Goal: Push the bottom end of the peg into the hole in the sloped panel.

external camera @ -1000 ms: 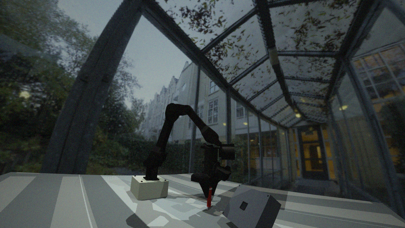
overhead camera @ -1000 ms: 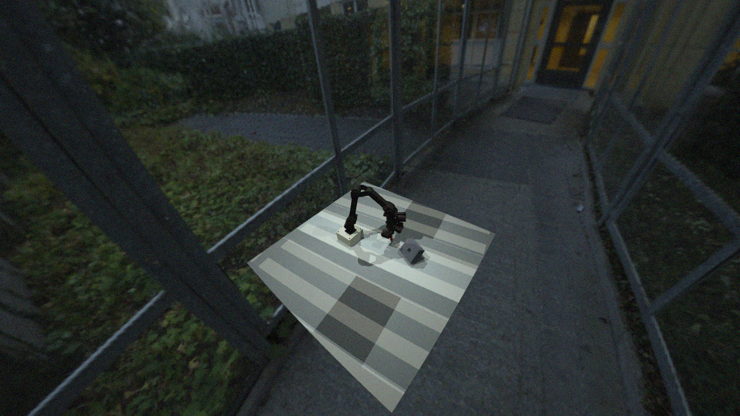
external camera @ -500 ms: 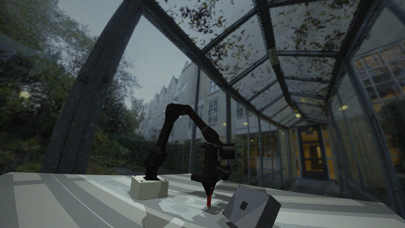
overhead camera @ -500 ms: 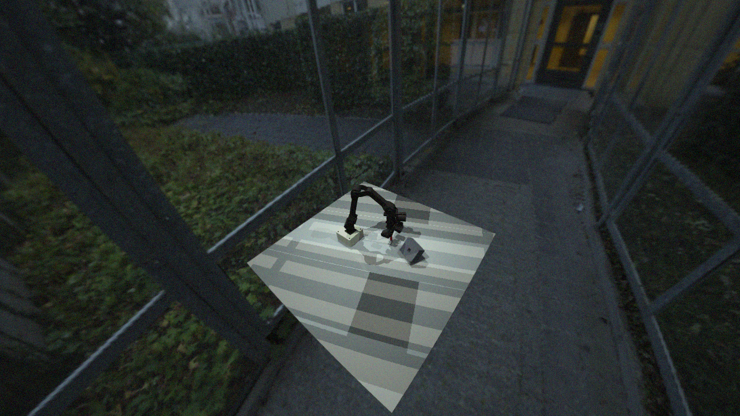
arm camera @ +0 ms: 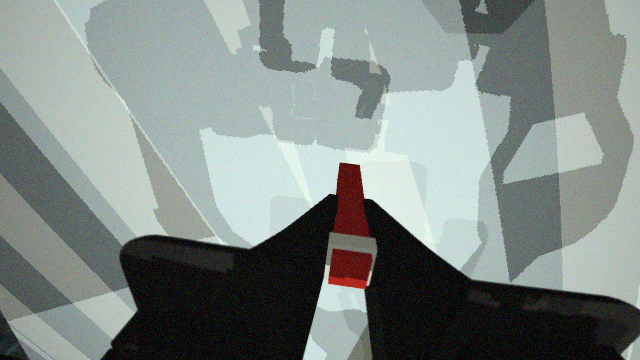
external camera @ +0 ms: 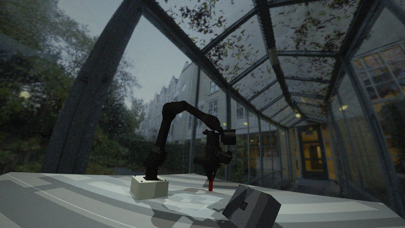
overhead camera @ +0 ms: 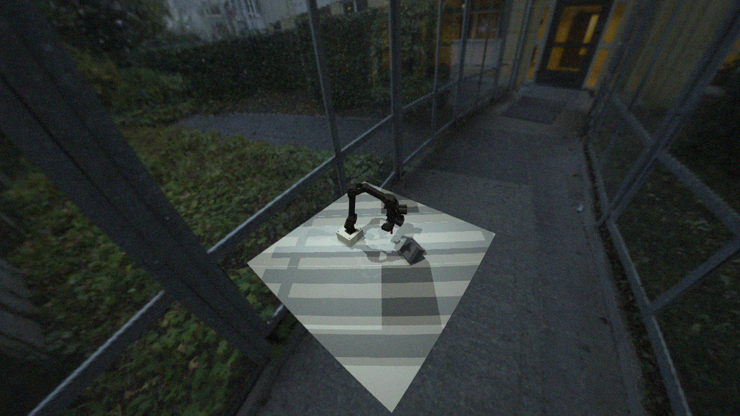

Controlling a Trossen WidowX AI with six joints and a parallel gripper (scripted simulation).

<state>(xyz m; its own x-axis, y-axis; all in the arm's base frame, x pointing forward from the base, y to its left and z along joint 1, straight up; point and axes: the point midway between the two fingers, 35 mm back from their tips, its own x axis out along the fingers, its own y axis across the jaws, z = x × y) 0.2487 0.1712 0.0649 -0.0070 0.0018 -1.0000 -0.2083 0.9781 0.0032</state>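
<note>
Now: gripper tip 20 cm short of the grey sloped panel, 5 cm above it and 3 cm to the left of it. From my gripper tip the other things lie so: red square peg: 2 cm above.
</note>
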